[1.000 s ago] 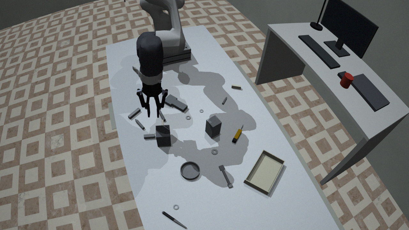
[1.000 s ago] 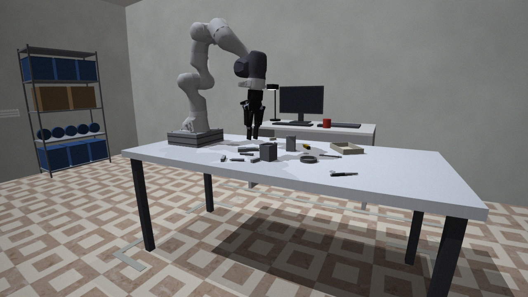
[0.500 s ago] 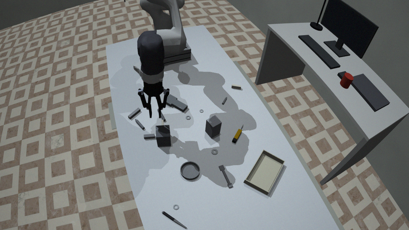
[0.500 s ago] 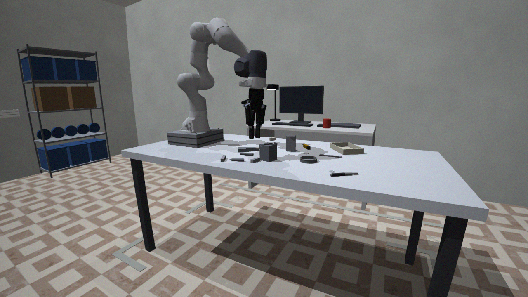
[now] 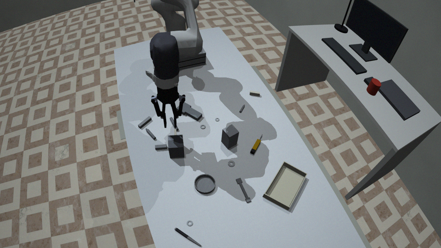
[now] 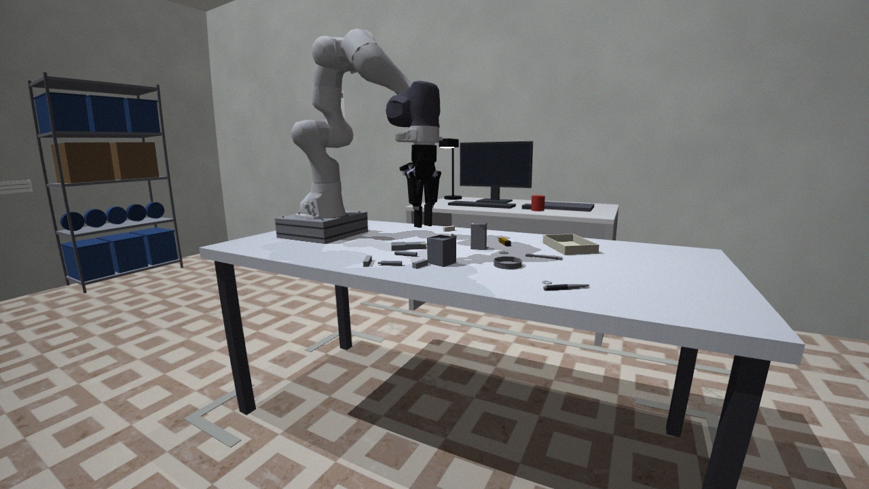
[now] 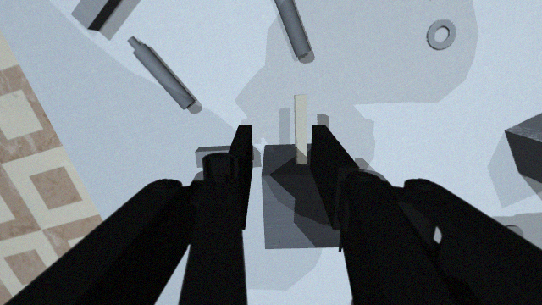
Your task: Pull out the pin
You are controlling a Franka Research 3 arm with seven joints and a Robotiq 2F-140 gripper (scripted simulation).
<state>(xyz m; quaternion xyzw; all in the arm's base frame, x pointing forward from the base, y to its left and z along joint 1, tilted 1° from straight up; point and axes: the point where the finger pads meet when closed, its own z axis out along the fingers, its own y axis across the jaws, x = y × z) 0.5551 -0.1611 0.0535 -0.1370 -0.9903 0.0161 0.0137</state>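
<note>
My hand is 2 cm short of the cream pin, 1 cm to the right of it and 9 cm above it. The rest, counted from my hand: dark grey block 5 cm ahead, 10 cm below; then small grey bar 2 cm ahead, 6 cm to the right, 13 cm below; then stepped plate 14 cm behind, 12 cm to the left, 13 cm below.
</note>
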